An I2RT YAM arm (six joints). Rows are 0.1 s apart.
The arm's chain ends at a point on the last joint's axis. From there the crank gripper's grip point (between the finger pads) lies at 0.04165 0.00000 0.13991 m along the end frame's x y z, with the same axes.
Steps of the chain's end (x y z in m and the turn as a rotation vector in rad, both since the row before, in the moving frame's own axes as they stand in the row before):
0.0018, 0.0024, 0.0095, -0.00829, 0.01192, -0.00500
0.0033, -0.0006, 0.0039, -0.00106, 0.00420, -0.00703
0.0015, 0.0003, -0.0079, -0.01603, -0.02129, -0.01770
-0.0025, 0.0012, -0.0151, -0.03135, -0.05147, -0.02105
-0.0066, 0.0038, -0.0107, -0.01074, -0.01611, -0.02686
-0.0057, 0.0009, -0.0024, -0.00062, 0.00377, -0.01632
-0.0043, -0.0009, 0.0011, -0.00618, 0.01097, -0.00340
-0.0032, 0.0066, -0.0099, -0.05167, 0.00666, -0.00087
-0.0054, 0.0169, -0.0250, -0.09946, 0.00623, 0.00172
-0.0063, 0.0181, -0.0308, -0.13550, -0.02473, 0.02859
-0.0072, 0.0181, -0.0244, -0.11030, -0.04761, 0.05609
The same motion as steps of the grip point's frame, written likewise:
0.0035, 0.0033, 0.0090, -0.00829, 0.01192, -0.00500
0.0039, -0.0007, 0.0037, -0.00106, 0.00420, -0.00703
-0.0015, 0.0018, -0.0071, -0.01603, -0.02129, -0.01770
-0.0097, 0.0048, -0.0132, -0.03135, -0.05147, -0.02105
-0.0089, 0.0042, -0.0100, -0.01074, -0.01611, -0.02686
-0.0052, 0.0003, -0.0026, -0.00062, 0.00377, -0.01632
-0.0028, -0.0002, 0.0006, -0.00618, 0.01097, -0.00340
-0.0023, 0.0138, -0.0104, -0.05167, 0.00666, -0.00087
-0.0045, 0.0309, -0.0260, -0.09946, 0.00623, 0.00172
-0.0100, 0.0382, -0.0312, -0.13550, -0.02473, 0.02859
-0.0144, 0.0357, -0.0236, -0.11030, -0.04761, 0.05609

